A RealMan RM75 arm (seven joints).
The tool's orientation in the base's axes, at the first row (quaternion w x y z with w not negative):
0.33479 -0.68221 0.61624 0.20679
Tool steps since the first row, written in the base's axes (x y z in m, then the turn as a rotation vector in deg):
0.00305 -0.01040 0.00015 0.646 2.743 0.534
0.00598 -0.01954 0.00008 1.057 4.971 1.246
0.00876 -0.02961 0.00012 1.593 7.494 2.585
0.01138 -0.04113 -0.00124 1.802 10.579 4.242
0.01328 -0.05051 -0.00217 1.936 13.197 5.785
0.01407 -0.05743 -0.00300 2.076 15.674 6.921
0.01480 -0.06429 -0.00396 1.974 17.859 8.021
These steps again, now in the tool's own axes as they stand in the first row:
0.00767 -0.00285 -0.00711 -2.197 -0.785 1.668
0.01459 -0.00555 -0.01318 -4.193 -1.368 2.815
0.02207 -0.00812 -0.02001 -6.812 -2.204 3.757
0.03151 -0.01022 -0.02693 -10.098 -2.794 4.835
0.03904 -0.01174 -0.03271 -12.988 -3.280 5.651
0.04460 -0.01223 -0.03696 -15.495 -3.687 6.648
0.05020 -0.01264 -0.04109 -17.810 -3.844 7.430

